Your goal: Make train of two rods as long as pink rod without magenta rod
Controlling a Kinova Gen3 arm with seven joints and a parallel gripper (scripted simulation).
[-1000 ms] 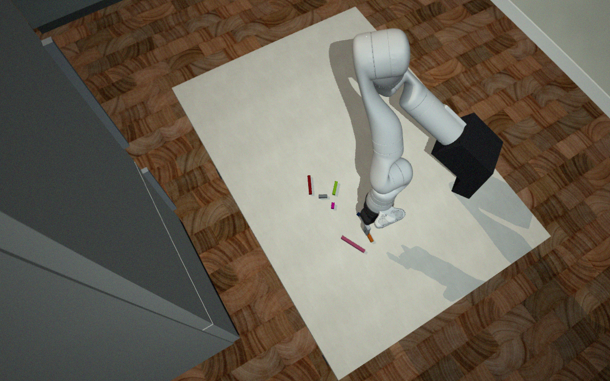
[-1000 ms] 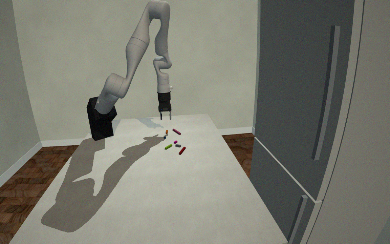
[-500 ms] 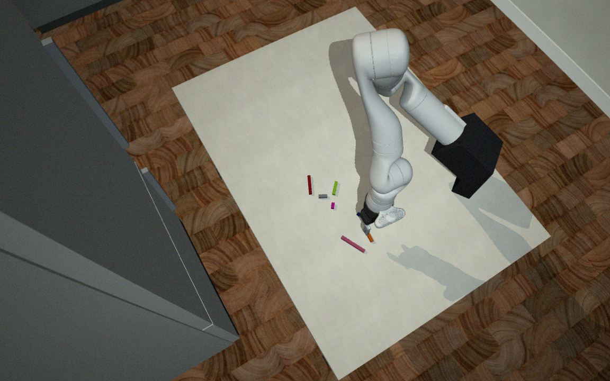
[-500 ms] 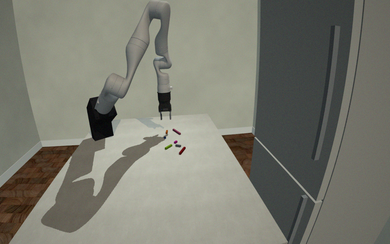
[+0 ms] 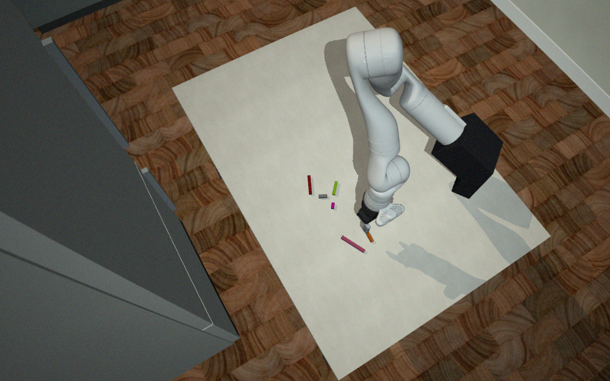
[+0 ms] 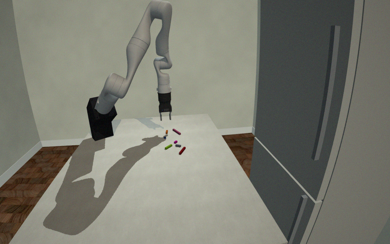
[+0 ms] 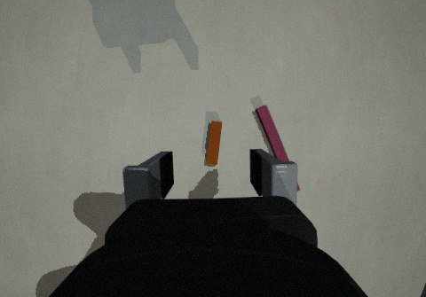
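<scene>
The lime rod is 5 cm behind my hand, 20 cm to the right of it and 10 cm below it. The rest, counted from my hand: blue rod 3 cm behind, 7 cm to the right, 10 cm below; pink rod 6 cm ahead, 1 cm to the right, 10 cm below; orange rod 1 cm to the left, 10 cm below.
</scene>
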